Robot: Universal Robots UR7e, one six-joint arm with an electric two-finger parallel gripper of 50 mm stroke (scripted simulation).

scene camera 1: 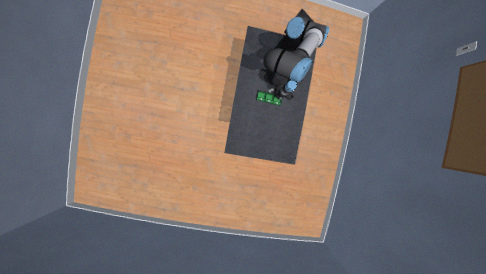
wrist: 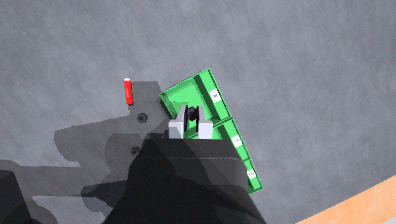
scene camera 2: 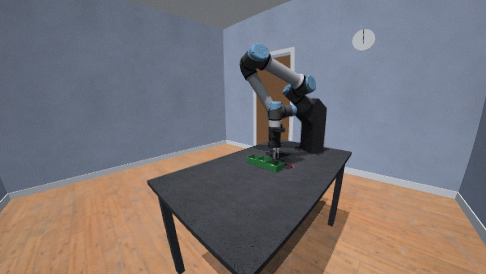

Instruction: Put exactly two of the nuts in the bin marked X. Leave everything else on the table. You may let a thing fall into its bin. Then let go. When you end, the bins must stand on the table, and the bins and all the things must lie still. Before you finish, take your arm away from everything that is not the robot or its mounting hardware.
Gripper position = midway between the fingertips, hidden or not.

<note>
I see my gripper (wrist: 192, 113) and a green bin block (wrist: 200, 90).
</note>
